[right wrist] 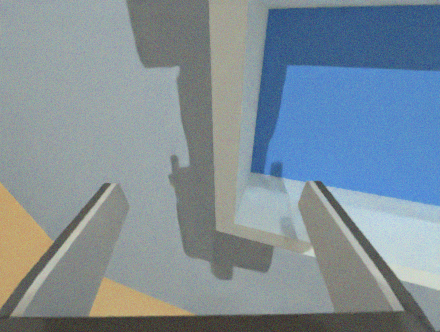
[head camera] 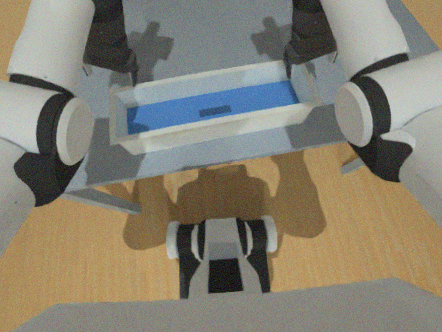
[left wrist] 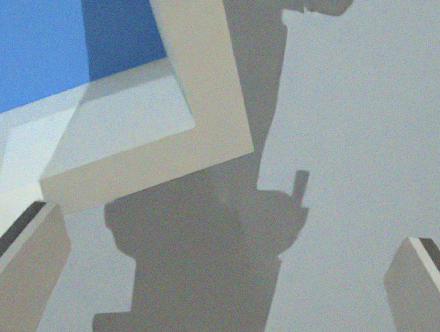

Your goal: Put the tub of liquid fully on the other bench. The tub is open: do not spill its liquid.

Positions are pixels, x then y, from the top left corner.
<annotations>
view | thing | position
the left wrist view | left gripper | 228, 243
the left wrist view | tub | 105, 105
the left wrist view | grey-blue bench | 307, 225
</annotations>
